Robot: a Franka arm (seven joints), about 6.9 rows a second.
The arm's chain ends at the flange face. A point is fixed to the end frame.
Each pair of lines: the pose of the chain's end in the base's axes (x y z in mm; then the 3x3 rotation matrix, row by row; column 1 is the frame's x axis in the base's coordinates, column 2 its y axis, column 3 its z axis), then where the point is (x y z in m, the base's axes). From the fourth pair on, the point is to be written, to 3 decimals.
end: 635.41, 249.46, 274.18; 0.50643, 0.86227, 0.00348; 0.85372, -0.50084, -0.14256; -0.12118, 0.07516, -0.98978
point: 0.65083 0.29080 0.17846
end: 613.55, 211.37, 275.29; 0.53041, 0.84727, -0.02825; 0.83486, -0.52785, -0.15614; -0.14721, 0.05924, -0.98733
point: 0.62768 0.25086 0.17860
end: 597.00, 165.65, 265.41; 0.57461, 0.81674, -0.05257; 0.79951, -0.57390, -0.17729; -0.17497, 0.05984, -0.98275
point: 0.61183 0.20200 0.16760
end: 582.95, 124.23, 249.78; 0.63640, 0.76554, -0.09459; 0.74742, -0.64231, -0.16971; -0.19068, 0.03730, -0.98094
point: 0.598 0.159 0.152
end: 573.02, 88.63, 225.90; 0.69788, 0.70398, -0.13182; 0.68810, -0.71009, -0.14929; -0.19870, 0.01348, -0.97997
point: 0.589 0.123 0.128
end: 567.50, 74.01, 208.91; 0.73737, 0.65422, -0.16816; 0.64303, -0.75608, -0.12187; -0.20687, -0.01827, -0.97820
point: 0.583 0.109 0.111
